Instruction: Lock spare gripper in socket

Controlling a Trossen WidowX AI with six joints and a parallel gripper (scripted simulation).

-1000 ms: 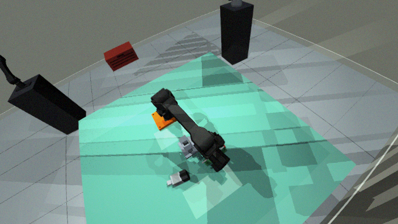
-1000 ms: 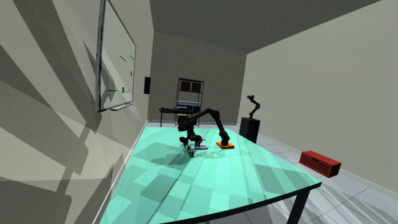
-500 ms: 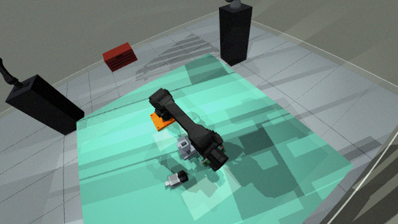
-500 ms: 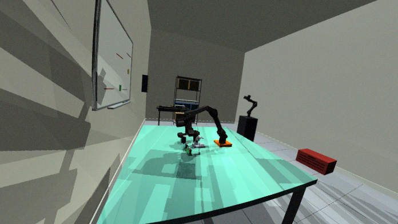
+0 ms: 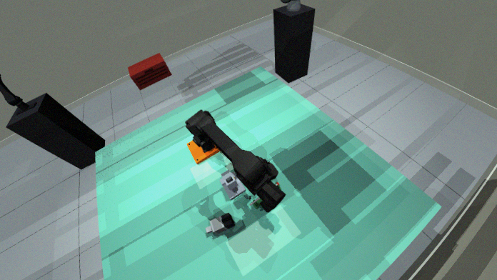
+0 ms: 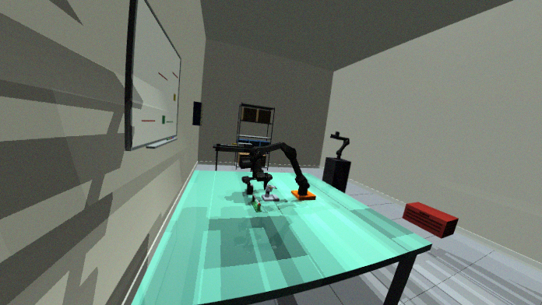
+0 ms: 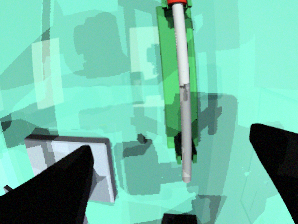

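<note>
Right now my gripper tip is 2 cm short of the spare gripper, 20 cm to the left of it and 6 cm above it. Round my gripper tip: green bracket strip 1 cm ahead, 3 cm to the left, 7 cm below; then mount socket 11 cm behind, 8 cm to the right, 4 cm below.
</note>
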